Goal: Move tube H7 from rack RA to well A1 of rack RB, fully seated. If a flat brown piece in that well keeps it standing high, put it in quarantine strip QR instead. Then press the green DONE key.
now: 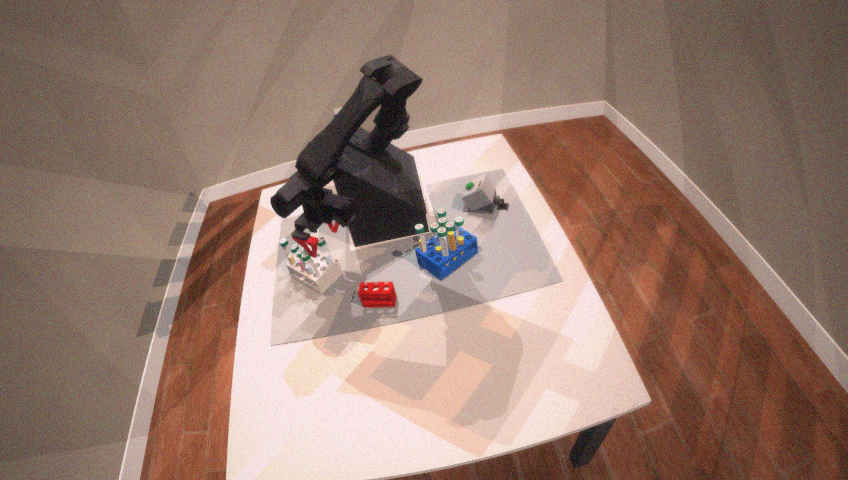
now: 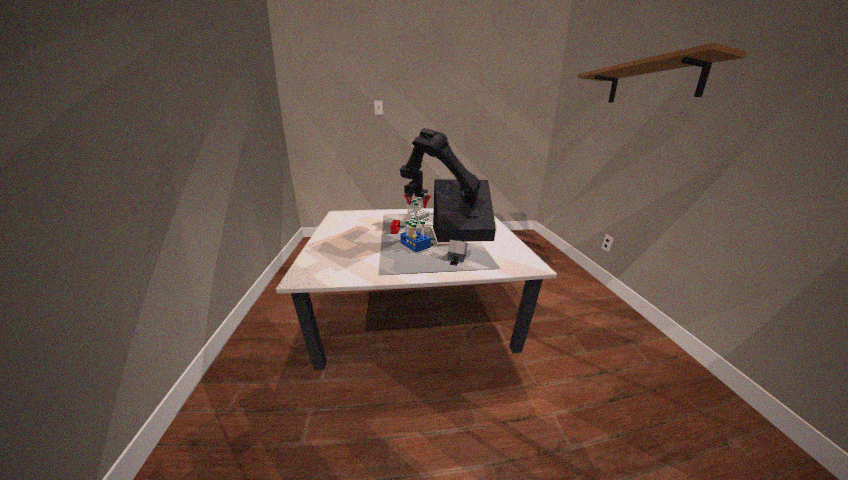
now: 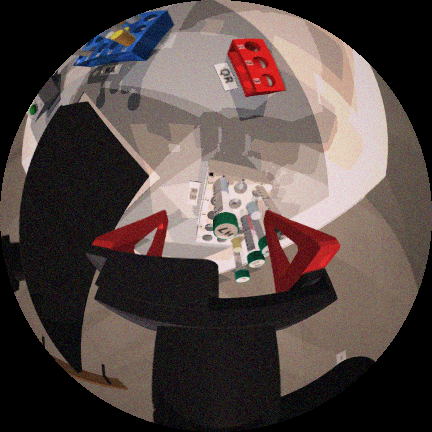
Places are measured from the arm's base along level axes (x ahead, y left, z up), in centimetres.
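Where they show: gripper, fingertip midpoint: (image 1: 324, 244) (image 2: 417, 206) (image 3: 215, 215); arm's base, link origin: (image 1: 370, 150) (image 2: 469, 199) (image 3: 39, 258).
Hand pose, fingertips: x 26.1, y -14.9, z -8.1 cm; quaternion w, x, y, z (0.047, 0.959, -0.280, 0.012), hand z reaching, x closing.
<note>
Things, the pixels of their centre, and the offset from my fingertips. "*": a spot on its surface instead. Level surfaces: height alone.
- Tube H7, surface spot: (image 3: 225, 225) (image 1: 322, 240) * dy +0.3, dx +1.0, dz +2.2 cm
- white rack RB, body centre: (image 3: 227, 206) (image 1: 313, 268) (image 2: 417, 216) dy -5.5, dx -0.7, dz -7.8 cm
- Blue rack RA, body centre: (image 1: 447, 250) (image 2: 415, 240) dy +29.3, dx +3.0, dz -7.8 cm
- Red strip QR, body centre: (image 3: 253, 67) (image 1: 377, 294) (image 2: 395, 226) dy +11.0, dx +12.7, dz -7.8 cm
- green DONE key, surface spot: (image 1: 470, 185) * dy +39.9, dx -15.4, dz -3.2 cm
- grey key box, body centre: (image 1: 478, 193) (image 2: 458, 247) dy +41.9, dx -15.1, dz -6.1 cm
- grey mat, surface height: dz -10.3 cm
Tube H7 (image 1: 321, 242) (image 3: 225, 225), green-capped, stands in white rack RB (image 1: 325, 280) (image 3: 235, 172), near the corner with the black mark. Its foot is hidden, so I cannot tell how deep it sits or whether a brown piece is under it. My gripper (image 1: 320, 235) (image 2: 417, 200) (image 3: 215, 215) is open, with its red fingers apart on either side of the tube and not touching it. Blue rack RA (image 1: 441, 267) (image 2: 415, 242) (image 3: 155, 37) holds several tubes. Red strip QR (image 1: 377, 294) (image 2: 395, 226) (image 3: 240, 70) has open wells. The green DONE key (image 1: 470, 185) (image 3: 33, 109) is on a grey box.
Other green-capped tubes (image 3: 256, 259) (image 3: 242, 275) stand in rack RB close to the right finger. The dark arm base (image 1: 380, 196) (image 2: 464, 211) stands between rack RB and the grey key box (image 1: 480, 196) (image 2: 457, 249). The racks stand on a grey mat (image 1: 511, 261).
</note>
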